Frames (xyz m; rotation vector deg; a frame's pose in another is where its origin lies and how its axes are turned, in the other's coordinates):
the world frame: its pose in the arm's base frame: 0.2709 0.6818 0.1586 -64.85 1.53 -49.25
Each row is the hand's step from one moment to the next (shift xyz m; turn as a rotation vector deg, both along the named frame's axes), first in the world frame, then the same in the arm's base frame.
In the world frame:
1: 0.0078 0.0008 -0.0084 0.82 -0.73 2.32
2: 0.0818 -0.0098 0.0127 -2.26 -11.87 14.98
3: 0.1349 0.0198 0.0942 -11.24 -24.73 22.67
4: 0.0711 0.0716 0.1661 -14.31 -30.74 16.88
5: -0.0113 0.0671 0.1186 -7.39 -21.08 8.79
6: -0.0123 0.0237 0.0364 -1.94 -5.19 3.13
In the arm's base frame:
1: 0.0022 -0.0112 -0.0014 1.13 1.19 1.97
2: 0.0560 -0.0415 0.0457 -2.08 11.26 15.47
3: 0.1448 -0.0062 0.0803 -12.50 20.81 25.74
4: 0.1620 0.0964 0.0472 -20.61 17.29 26.67
5: 0.0823 0.1091 -0.0033 -13.66 8.21 17.95
6: 0.0210 0.0394 -0.0070 -3.03 2.85 4.82

